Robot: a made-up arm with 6 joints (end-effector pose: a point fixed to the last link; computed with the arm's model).
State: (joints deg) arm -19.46 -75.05 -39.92 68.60 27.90 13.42
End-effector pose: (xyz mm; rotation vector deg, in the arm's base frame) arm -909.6 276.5 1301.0 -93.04 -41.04 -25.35
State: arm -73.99 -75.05 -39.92 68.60 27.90 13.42
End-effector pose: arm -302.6 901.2 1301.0 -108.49 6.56 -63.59
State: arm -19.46 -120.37 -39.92 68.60 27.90 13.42
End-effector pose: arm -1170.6 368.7 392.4 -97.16 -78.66 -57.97
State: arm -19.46 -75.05 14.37 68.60 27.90 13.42
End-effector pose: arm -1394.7 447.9 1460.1 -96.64 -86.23 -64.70
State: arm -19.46 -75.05 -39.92 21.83 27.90 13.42
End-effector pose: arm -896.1 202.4 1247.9 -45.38 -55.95 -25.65
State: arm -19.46 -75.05 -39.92 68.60 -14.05 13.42
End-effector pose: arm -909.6 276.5 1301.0 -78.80 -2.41 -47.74
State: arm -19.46 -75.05 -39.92 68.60 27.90 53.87
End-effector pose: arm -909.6 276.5 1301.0 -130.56 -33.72 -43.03
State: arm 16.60 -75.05 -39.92 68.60 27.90 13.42
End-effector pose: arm -898.0 -311.9 1301.0 -74.88 -67.03 0.87
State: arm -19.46 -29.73 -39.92 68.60 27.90 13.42
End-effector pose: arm -116.9 -3.6 1743.0 -79.70 -4.99 4.84
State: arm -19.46 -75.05 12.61 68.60 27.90 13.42
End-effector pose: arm -1377.8 441.9 1462.9 -96.78 -84.75 -63.37
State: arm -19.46 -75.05 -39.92 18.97 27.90 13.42
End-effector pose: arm -893.9 199.5 1243.5 -42.42 -56.61 -25.57
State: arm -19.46 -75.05 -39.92 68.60 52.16 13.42
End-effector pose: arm -909.6 276.5 1301.0 -97.61 -63.41 -10.06
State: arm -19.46 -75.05 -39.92 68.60 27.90 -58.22
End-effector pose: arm -909.6 276.5 1301.0 -25.23 -43.03 3.10
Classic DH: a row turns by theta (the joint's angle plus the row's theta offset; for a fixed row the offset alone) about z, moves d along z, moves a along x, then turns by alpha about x. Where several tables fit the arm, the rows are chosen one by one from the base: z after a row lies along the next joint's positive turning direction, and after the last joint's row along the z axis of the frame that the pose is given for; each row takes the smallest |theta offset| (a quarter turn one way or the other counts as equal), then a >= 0, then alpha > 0; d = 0 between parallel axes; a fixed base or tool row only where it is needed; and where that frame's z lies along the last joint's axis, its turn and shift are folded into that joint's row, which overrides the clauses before.
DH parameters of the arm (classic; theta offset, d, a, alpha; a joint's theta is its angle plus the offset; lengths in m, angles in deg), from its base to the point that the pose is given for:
joint 1: 0 0.5151 0 -90
joint 2: -90 0 1.4098 180
joint 3: 0 0 0 -90
joint 4: 0 -0.5802 0 90
joint 5: 0 0.116 0 -90
joint 6: 90 0 0 90
tool (fixed): -90 0 0 0

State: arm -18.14 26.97 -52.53 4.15 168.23 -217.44
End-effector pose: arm 679.9 -344.5 1202.6 -115.98 -23.79 -112.93
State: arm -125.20 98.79 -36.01 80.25 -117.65 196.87
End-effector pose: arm -630.3 -859.4 -192.6 12.97 -87.29 119.70
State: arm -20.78 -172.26 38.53 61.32 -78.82 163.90
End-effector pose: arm -614.6 173.7 -1266.3 -38.04 34.87 -134.78
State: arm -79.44 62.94 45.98 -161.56 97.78 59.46
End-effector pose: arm 438.0 -1749.1 952.1 -82.02 1.43 132.44
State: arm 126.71 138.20 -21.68 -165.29 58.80 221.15
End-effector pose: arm -319.9 241.4 -707.8 100.57 -56.47 15.26
